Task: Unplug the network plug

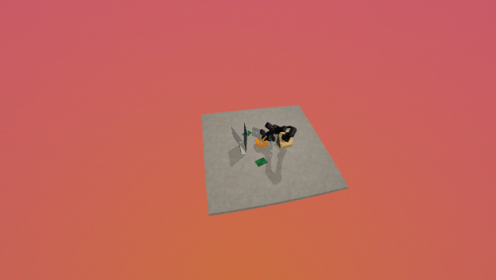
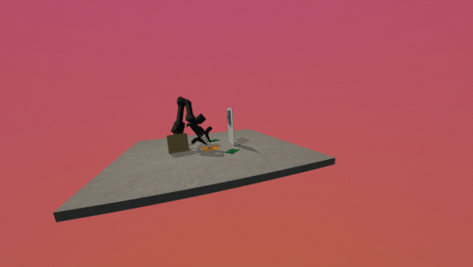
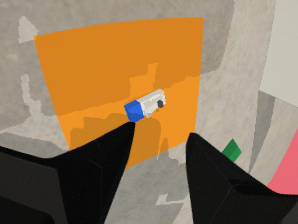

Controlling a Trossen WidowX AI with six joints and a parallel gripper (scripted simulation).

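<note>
The network plug is 10 mm ahead of my gripper tip and 30 mm below it. From my gripper tip the other things lie so: orange square: 10 mm ahead, 40 mm below; upright panel: 200 mm ahead, 60 mm to the left, 100 mm above.
</note>
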